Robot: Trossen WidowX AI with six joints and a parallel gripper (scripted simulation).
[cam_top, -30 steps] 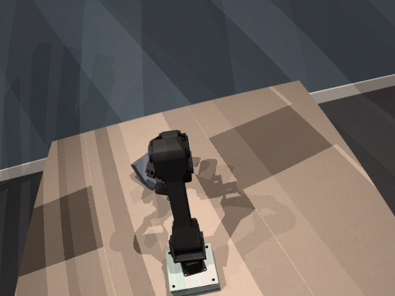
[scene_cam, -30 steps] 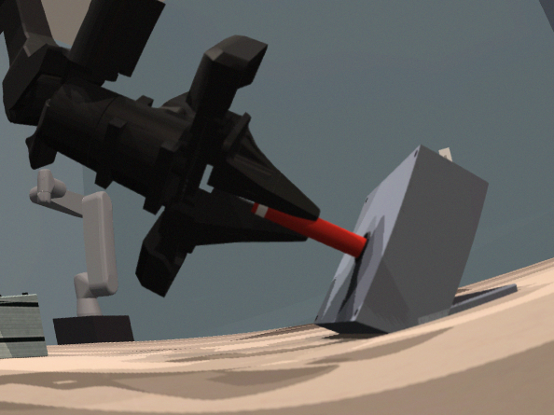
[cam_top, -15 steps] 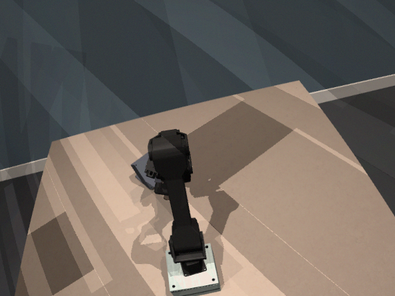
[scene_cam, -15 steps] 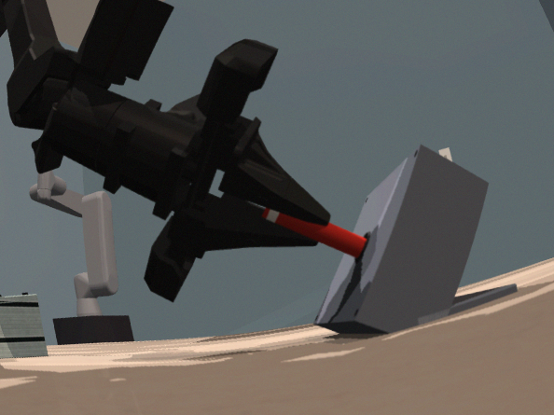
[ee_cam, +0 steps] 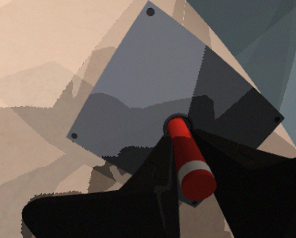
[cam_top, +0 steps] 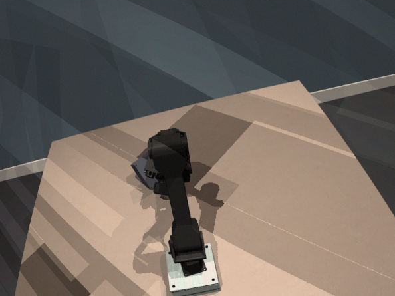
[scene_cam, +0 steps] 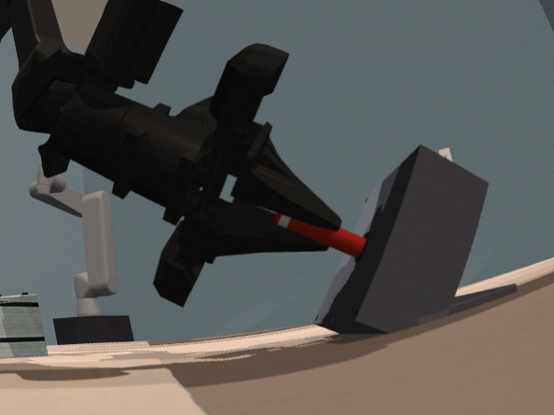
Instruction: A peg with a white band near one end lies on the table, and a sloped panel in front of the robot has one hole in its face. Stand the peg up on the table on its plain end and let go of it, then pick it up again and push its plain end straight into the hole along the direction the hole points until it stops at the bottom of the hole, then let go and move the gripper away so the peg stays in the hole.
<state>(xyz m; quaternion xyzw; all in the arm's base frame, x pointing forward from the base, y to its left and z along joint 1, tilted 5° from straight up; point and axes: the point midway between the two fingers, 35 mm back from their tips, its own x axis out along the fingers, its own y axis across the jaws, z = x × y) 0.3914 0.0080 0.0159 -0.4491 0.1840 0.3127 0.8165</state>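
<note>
The sloped panel is 4 cm ahead of my gripper tip, 3 cm below it and 2 cm to the left of it. The rest, counted from my gripper tip: red peg (1 cm to the right, 1 cm behind, 1 cm above).
</note>
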